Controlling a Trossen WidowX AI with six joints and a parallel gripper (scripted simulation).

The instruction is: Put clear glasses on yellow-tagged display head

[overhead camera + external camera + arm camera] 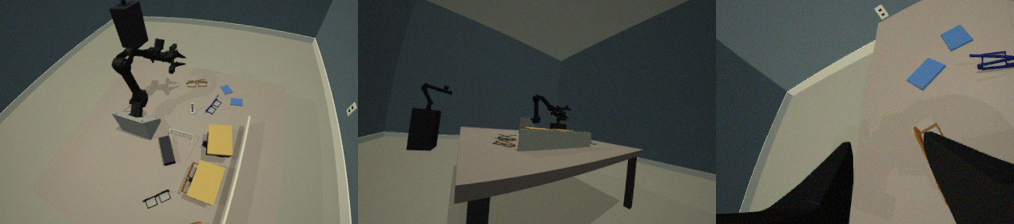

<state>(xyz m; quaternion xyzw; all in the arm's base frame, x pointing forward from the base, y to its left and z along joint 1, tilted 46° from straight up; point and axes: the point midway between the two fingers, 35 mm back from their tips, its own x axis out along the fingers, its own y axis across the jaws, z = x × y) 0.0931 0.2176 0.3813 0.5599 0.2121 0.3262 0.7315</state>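
Now: gripper tip 210 mm to the left of the white post, 190 mm above it and 140 mm short of it. Round my gripper tip: black case: 520 mm to the right, 200 mm below, 140 mm ahead; long pale board: 520 mm ahead, 470 mm to the right, 160 mm below.
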